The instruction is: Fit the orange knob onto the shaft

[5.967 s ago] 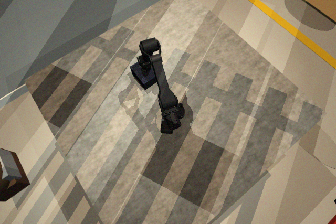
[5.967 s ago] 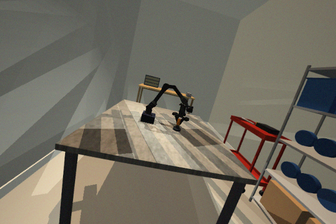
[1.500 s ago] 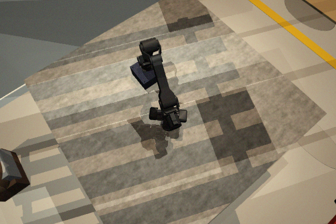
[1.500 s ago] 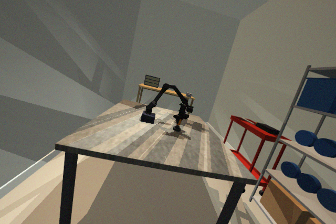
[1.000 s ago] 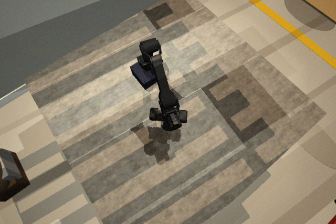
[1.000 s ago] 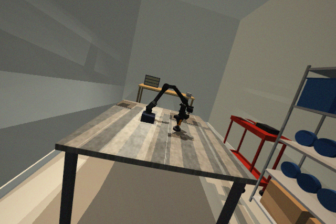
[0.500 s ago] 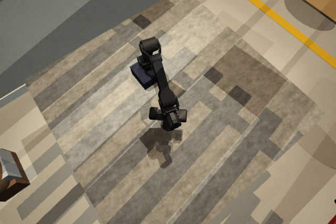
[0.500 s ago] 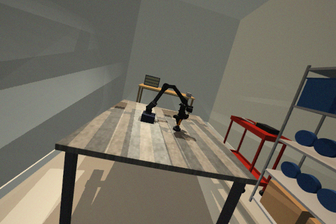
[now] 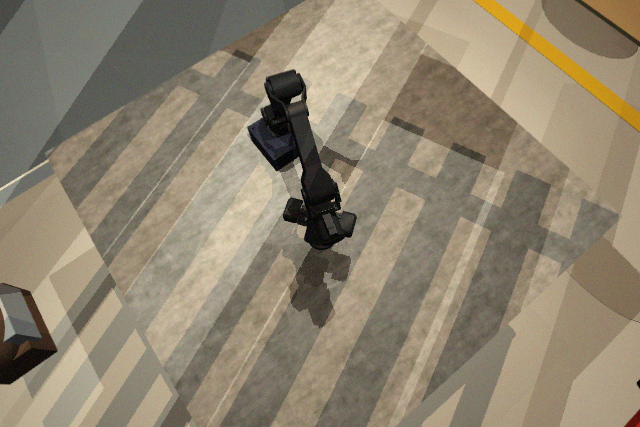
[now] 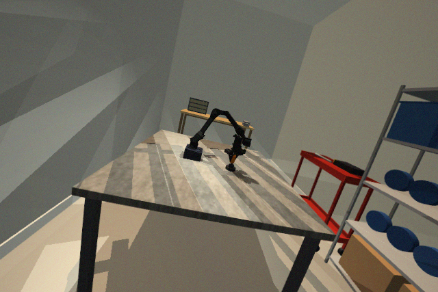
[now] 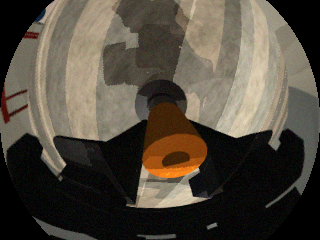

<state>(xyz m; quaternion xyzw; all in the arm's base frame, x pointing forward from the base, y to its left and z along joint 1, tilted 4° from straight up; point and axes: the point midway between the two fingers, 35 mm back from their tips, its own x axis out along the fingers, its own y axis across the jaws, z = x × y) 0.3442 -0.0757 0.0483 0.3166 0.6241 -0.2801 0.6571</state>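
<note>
Now: gripper tip 40 mm above the round pedestal. From my gripper tip the other things lie so: orange knob 20 mm above.
</note>
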